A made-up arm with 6 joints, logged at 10 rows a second.
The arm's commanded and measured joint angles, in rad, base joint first. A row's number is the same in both.
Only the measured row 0 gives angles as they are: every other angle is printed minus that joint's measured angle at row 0.
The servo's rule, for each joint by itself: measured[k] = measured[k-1] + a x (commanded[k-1-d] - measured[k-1]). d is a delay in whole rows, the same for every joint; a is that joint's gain. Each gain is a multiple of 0.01, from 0.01 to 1. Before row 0 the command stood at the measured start. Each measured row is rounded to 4 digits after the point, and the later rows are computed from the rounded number. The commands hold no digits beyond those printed.
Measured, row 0:
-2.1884 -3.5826 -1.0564 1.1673 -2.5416 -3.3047
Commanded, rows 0 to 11:
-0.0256 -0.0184 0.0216 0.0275 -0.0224 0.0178
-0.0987 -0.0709 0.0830 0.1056 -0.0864 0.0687
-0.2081 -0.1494 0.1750 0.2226 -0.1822 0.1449
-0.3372 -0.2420 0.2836 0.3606 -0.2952 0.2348
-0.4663 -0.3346 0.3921 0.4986 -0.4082 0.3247
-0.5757 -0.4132 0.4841 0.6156 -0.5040 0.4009
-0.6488 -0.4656 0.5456 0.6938 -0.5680 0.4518
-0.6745 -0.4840 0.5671 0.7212 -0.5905 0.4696
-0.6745 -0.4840 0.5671 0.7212 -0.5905 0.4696
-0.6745 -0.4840 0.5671 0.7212 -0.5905 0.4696
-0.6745 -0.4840 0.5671 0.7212 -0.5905 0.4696
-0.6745 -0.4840 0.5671 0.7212 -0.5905 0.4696
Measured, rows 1 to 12:
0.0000 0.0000 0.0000 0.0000 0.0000 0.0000
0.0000 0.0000 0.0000 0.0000 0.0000 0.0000
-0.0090 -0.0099 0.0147 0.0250 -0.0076 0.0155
-0.0404 -0.0428 0.0611 0.0983 -0.0344 0.0618
-0.0991 -0.1004 0.1386 0.2114 -0.0847 0.1341
-0.1824 -0.1769 0.2372 0.3472 -0.1563 0.2217
-0.2818 -0.2621 0.3425 0.4850 -0.2419 0.3113
-0.3847 -0.3437 0.4388 0.6038 -0.3310 0.3893
-0.4771 -0.4095 0.5114 0.6857 -0.4116 0.4437
-0.5462 -0.4497 0.5493 0.7180 -0.4724 0.4662
-0.5911 -0.4682 0.5614 0.7209 -0.5126 0.4692
-0.6203 -0.4767 0.5653 0.7212 -0.5391 0.4695
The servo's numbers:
d 2
a 0.35 0.54 0.68 0.91 0.34 0.87

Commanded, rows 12 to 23:
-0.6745 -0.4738 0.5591 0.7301 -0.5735 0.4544
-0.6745 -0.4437 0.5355 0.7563 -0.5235 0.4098
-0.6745 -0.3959 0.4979 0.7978 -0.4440 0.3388
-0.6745 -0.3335 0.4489 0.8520 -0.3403 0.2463
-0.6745 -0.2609 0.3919 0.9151 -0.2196 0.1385
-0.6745 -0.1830 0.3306 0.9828 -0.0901 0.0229
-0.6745 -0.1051 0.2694 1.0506 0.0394 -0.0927
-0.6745 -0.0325 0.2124 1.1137 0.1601 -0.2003
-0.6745 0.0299 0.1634 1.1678 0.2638 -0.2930
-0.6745 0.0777 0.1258 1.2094 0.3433 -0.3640
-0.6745 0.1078 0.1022 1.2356 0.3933 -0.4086
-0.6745 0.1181 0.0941 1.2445 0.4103 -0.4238
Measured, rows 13 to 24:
-0.6393 -0.4806 0.5665 0.7212 -0.5566 0.4696
-0.6516 -0.4824 0.5669 0.7212 -0.5681 0.4696
-0.6596 -0.4778 0.5616 0.7293 -0.5699 0.4564
-0.6648 -0.4594 0.5439 0.7539 -0.5541 0.4159
-0.6682 -0.4251 0.5126 0.7938 -0.5167 0.3488
-0.6704 -0.3756 0.4693 0.8468 -0.4567 0.2596
-0.6718 -0.3137 0.4167 0.9090 -0.3761 0.1542
-0.6727 -0.2431 0.3582 0.9762 -0.2789 0.0400
-0.6733 -0.1686 0.2978 1.0439 -0.1707 -0.0754
-0.6737 -0.0951 0.2397 1.1074 -0.0582 -0.1841
-0.6740 -0.0276 0.1878 1.1624 0.0513 -0.2788
-0.6742 0.0293 0.1456 1.2052 0.1506 -0.3529

